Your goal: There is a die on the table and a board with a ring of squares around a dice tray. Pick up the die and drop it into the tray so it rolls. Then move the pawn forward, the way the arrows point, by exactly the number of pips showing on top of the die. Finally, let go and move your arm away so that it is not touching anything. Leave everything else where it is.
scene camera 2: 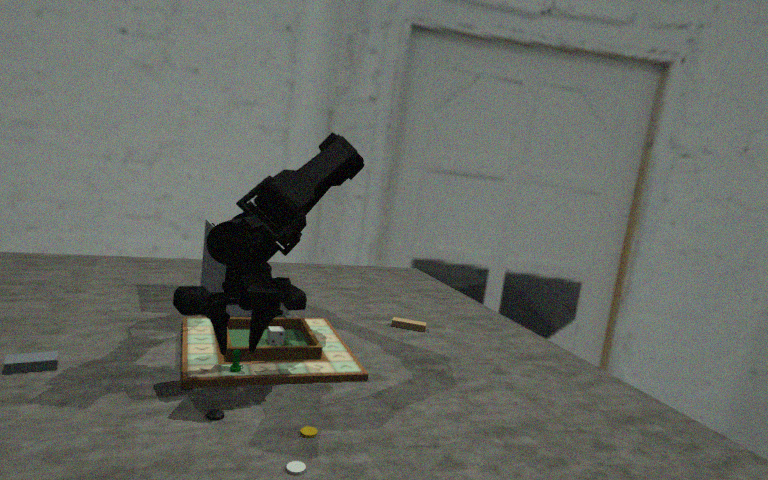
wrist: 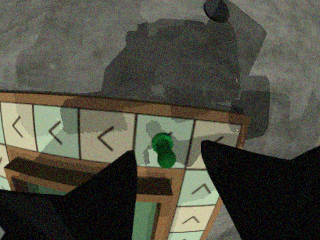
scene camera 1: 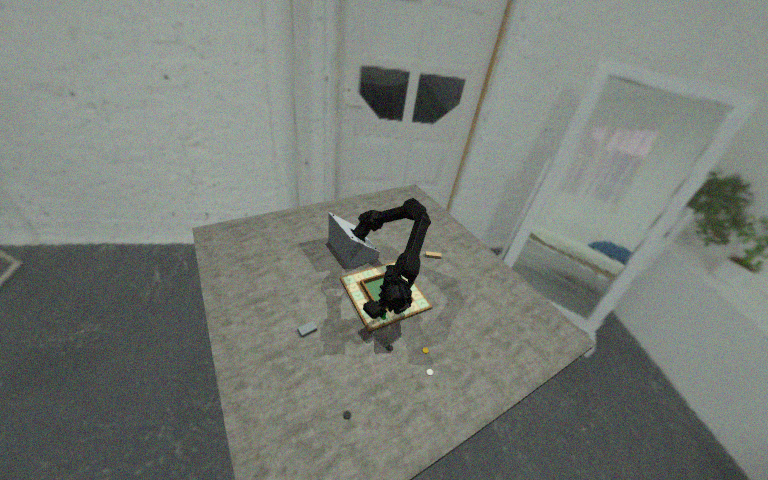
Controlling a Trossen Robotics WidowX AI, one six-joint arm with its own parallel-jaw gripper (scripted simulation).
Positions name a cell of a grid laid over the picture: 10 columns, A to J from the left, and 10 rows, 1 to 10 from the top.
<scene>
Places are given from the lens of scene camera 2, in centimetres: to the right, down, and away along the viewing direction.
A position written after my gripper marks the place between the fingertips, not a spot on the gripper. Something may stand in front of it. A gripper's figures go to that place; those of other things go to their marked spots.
my gripper (scene camera 2: D8): -22, 17, 81
green dice tray (scene camera 2: D8): -17, 18, 99
</scene>
